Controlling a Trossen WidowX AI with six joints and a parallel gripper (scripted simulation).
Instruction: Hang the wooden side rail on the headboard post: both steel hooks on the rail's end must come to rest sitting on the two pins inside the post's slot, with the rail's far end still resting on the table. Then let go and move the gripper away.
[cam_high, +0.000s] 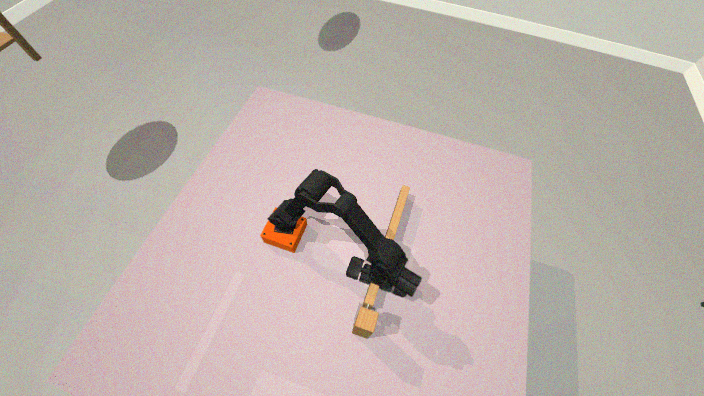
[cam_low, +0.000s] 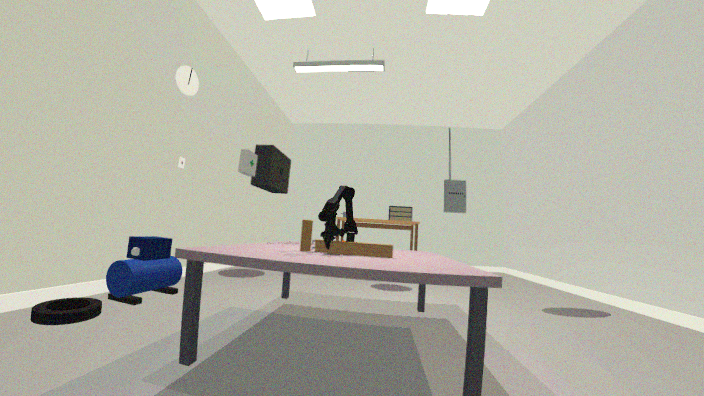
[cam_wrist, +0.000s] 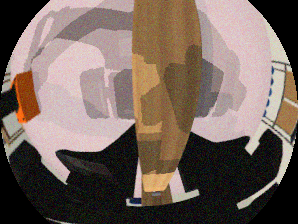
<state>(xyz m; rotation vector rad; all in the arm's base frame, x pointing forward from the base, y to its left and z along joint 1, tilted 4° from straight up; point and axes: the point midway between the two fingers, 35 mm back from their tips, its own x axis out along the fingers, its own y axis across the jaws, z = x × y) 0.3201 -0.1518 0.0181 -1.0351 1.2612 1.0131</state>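
The headboard post is 13 cm to the right of my gripper tip, 6 cm above it and 3 cm behind it.
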